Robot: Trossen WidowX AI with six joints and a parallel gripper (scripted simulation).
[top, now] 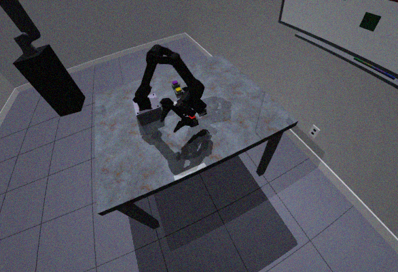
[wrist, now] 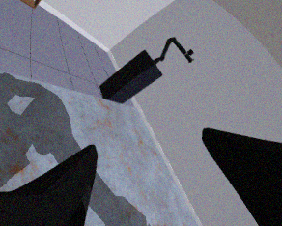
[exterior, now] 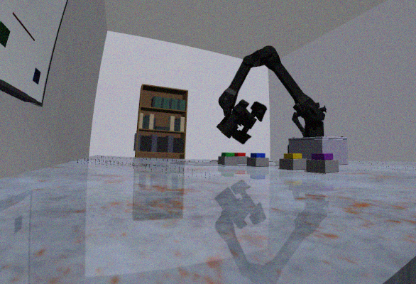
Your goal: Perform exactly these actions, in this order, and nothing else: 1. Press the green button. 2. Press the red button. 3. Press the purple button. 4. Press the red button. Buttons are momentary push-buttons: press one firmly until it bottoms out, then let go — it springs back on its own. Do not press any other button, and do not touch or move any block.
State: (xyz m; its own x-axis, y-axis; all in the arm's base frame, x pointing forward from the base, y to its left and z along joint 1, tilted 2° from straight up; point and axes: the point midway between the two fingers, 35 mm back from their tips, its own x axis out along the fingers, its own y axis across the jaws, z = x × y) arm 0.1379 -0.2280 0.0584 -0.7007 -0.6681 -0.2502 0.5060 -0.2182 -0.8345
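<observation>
My gripper tip is now 200 mm short of the green button, 190 mm to the right of it and 120 mm above it. From my gripper tip the other things lie so: small white block (290 mm to the left, 140 mm below, 60 mm ahead); then blue button (270 mm to the left, 130 mm ahead, 120 mm below); then red button (130 mm to the left, 130 mm ahead, 120 mm below).
</observation>
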